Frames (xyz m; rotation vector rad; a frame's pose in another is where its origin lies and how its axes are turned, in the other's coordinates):
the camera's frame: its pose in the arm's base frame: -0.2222 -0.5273 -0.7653 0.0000 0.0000 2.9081
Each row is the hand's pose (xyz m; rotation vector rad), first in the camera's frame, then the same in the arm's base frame.
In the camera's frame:
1: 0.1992 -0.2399 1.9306 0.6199 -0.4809 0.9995
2: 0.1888 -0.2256 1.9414 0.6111 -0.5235 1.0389
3: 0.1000 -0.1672 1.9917 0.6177 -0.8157 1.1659
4: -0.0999 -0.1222 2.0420 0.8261 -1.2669 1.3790
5: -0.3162 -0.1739 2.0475 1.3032 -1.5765 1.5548
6: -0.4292 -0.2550 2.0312 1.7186 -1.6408 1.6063
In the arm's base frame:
1: -0.3605 -0.2478 1.1653 -0.6589 -0.6707 -2.1906
2: -0.3537 -0.2641 1.1761 -0.6992 -0.6458 -2.1443
3: -0.2808 -0.3415 1.2264 -0.9891 -0.5814 -1.9140
4: -0.0967 -0.4315 1.2767 -1.3602 -0.6757 -1.4057
5: 0.1257 -0.4313 1.2822 -1.5221 -0.9843 -0.8259
6: 0.2544 -0.3785 1.2659 -1.5055 -1.2471 -0.4764

